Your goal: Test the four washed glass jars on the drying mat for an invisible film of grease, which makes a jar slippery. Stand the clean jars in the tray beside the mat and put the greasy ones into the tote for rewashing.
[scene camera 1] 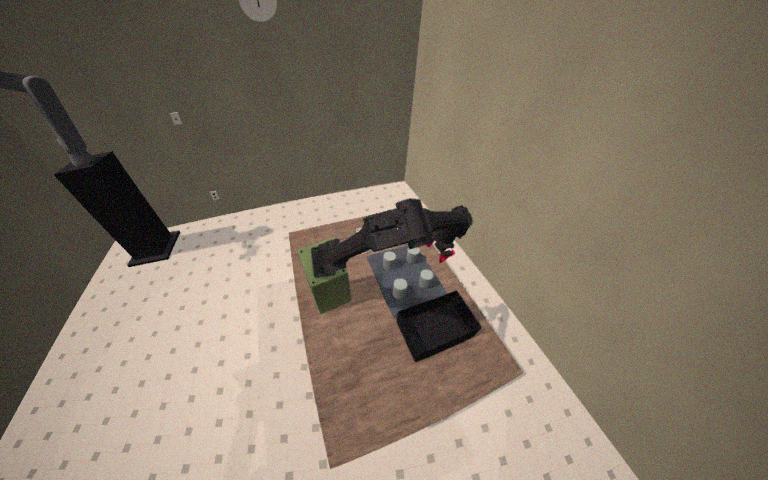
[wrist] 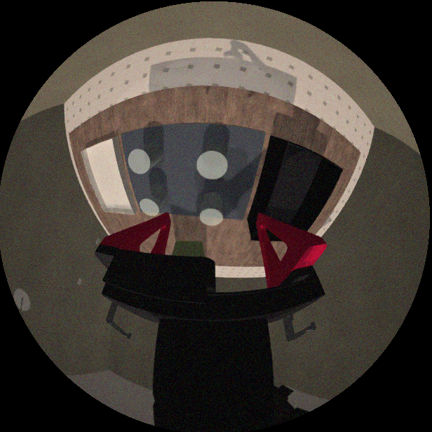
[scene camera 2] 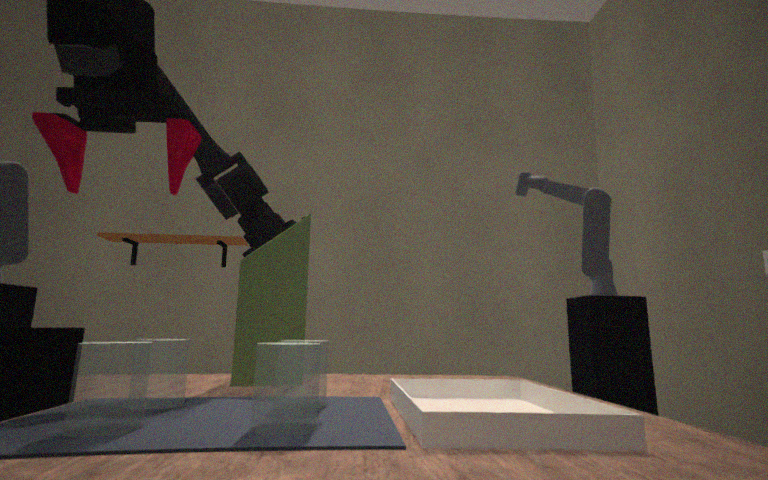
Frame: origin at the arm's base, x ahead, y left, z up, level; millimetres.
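Seen in the pictures: gripper, fingertip midpoint: (scene camera 1: 434, 254) (scene camera 2: 124, 193); arm's base, origin of the base link: (scene camera 1: 323, 261) (scene camera 2: 275, 243).
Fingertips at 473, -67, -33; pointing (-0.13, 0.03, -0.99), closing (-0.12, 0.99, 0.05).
Observation:
Pixels of each thing's top centre, then the offset from my fingertips to it, as dx, dy, dz. Level surfaces: height alone.
- blue-grey mat, its level: dz -238
- white tray, middle of its top: (scene camera 2: 484, 391) -89, +406, -211
- black tote, middle of its top: (scene camera 1: 440, 319) -58, -233, -141
- wooden table top, its level: dz -241
Four pale glass jars stand upright on the blue-grey mat (scene camera 1: 396, 272) (scene camera 2: 198, 430) (wrist: 182, 175). Two are nearer the tote: one jar (scene camera 1: 426, 278) (wrist: 212, 165) and another jar (scene camera 1: 400, 288) (wrist: 211, 217). Two are nearer the tray: one jar (scene camera 1: 413, 255) (wrist: 139, 161) and another jar (scene camera 1: 389, 260) (wrist: 149, 207). In scene camera 2 they overlap in pairs. My gripper (scene camera 1: 437, 251) (scene camera 2: 124, 193) (wrist: 213, 217) is open and empty, high above the jars. The white tray (scene camera 2: 532, 433) (wrist: 107, 172) is mostly hidden by the arm in scene camera 1. The black tote (scene camera 1: 447, 342) (scene camera 2: 56, 367) (wrist: 262, 187) adjoins the mat's other end.
My arm stands on a green block (scene camera 1: 331, 297) (scene camera 2: 271, 316) (wrist: 188, 248) behind the mat. The wooden table top (scene camera 1: 362, 362) extends past the tote. Another grey arm (scene camera 1: 53, 113) (scene camera 2: 596, 232) stands on a black pedestal (scene camera 1: 118, 209) (scene camera 2: 611, 350) away from the table.

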